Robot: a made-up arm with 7 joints. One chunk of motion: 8 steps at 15 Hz.
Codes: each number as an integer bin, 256 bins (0 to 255) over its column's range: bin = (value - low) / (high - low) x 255, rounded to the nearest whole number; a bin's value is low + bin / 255 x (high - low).
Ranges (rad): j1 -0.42..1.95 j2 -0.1..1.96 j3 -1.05..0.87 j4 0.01..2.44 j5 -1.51..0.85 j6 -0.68..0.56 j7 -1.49..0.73
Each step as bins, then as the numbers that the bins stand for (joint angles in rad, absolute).
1 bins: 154 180 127 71 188 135 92
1 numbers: 1.0113 1.3541 -0.0938 0.6866 0.2299 -0.0235 -0.6891
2 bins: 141 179 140 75 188 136 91
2 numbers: 0.8905 1.3460 0.0041 0.7247 0.2299 -0.0187 -0.6978
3 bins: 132 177 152 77 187 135 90
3 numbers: 0.8068 1.3299 0.0945 0.7438 0.2207 -0.0235 -0.7065
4 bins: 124 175 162 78 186 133 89
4 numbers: 0.7325 1.3137 0.1698 0.7533 0.2114 -0.0333 -0.7152
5 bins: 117 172 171 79 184 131 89
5 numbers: 0.6674 1.2895 0.2375 0.7628 0.1929 -0.0430 -0.7152
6 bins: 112 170 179 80 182 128 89
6 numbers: 0.6209 1.2733 0.2978 0.7724 0.1744 -0.0576 -0.7152
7 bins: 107 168 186 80 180 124 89
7 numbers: 0.5745 1.2572 0.3505 0.7724 0.1559 -0.0770 -0.7152
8 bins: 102 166 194 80 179 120 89
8 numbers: 0.5280 1.2410 0.4107 0.7724 0.1466 -0.0965 -0.7152
